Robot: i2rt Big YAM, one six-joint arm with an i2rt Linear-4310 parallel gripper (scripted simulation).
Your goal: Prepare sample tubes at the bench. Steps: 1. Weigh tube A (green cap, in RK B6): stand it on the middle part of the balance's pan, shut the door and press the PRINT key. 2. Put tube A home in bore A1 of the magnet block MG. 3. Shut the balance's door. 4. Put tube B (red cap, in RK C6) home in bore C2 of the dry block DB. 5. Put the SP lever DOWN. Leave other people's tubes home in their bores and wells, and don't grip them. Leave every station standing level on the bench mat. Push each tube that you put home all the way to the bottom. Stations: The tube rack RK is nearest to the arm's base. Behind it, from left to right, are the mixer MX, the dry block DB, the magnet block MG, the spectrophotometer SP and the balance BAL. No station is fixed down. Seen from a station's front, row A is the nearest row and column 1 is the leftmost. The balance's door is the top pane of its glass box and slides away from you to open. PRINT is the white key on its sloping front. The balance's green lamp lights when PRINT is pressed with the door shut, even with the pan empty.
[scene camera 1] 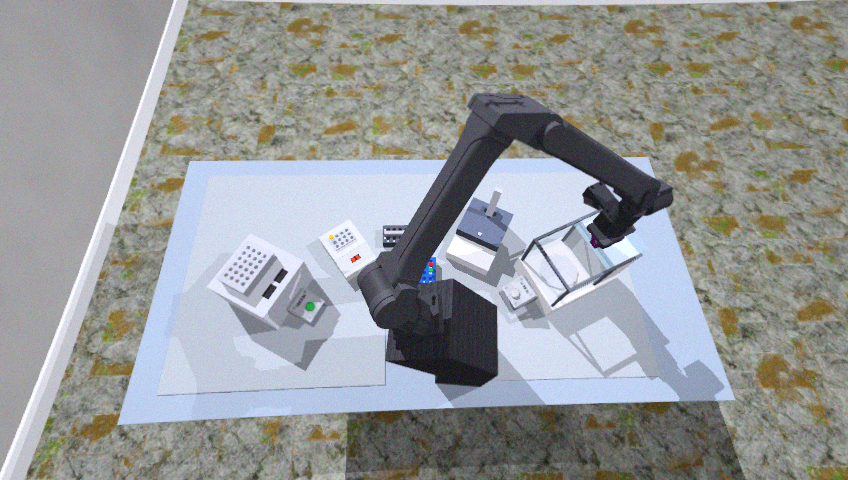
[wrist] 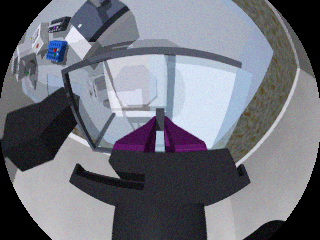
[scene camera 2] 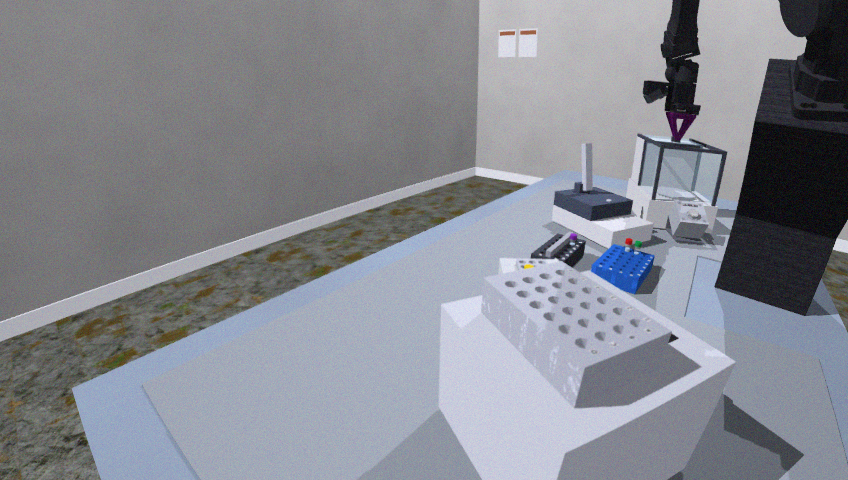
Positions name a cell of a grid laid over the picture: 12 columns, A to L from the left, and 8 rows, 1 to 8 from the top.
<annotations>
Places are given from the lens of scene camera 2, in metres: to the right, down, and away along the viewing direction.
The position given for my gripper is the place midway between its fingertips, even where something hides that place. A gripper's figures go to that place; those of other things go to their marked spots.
my gripper (scene camera 2: J3): 0.69, -0.27, 0.95
magnet block (scene camera 2: H5): 0.24, 0.01, 0.70
</annotations>
